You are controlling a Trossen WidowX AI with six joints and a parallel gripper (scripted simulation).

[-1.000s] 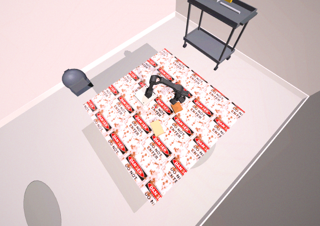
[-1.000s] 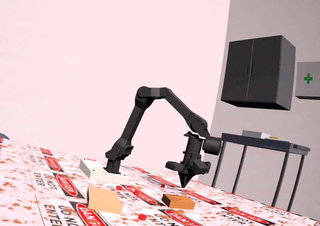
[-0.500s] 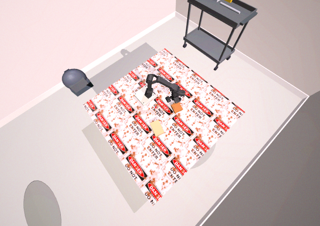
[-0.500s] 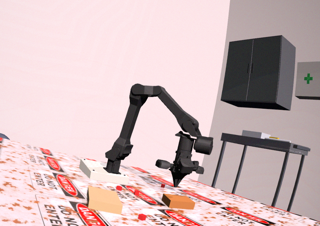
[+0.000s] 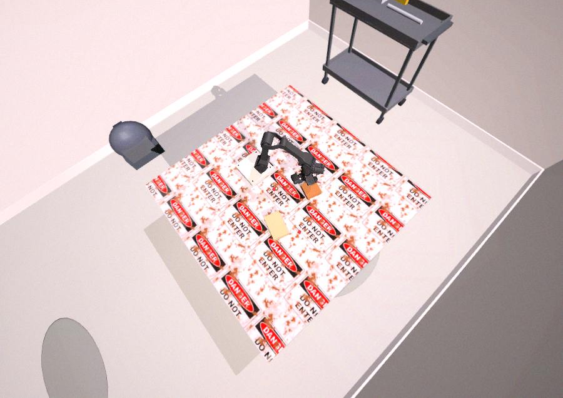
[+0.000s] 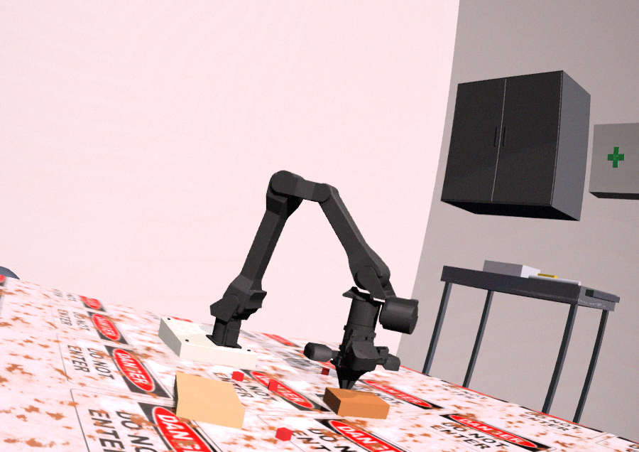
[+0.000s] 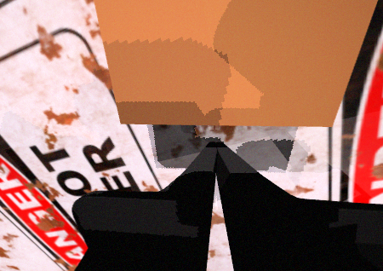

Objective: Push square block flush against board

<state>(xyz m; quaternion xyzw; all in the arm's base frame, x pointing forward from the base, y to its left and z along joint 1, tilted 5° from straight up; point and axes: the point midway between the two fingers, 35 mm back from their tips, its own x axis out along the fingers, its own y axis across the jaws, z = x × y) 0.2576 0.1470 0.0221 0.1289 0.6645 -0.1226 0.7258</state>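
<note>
The orange square block lies 70 mm ahead of my gripper tip, 30 mm to the right of it and 10 mm above it. The rest, counted from my gripper tip: pale yellow board 80 mm ahead, 340 mm to the right, 10 mm above.
</note>
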